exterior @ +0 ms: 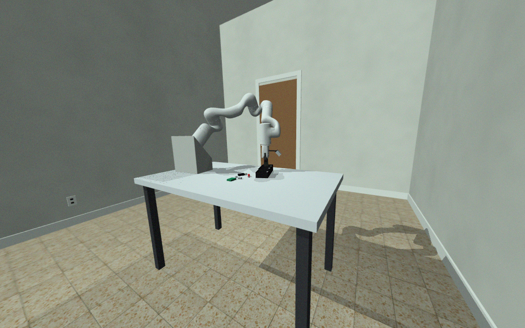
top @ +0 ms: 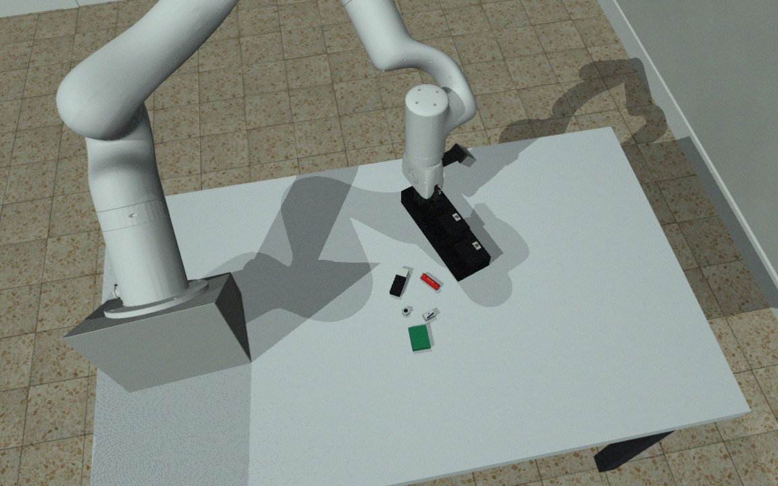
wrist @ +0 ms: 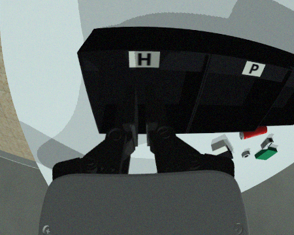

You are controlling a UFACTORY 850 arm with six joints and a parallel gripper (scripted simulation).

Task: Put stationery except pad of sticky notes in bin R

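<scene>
Right now my hand is 28 cm to the left of the grey sharpener-like block, 5 cm above it and 2 cm past it. Also, from my hand: black-and-white block 19 cm to the right, 8 cm behind, 5 cm below; then grey piece 27 cm to the right, 7 cm behind, 5 cm below; then red cylinder 20 cm to the right, 5 cm below, 1 cm behind.
</scene>
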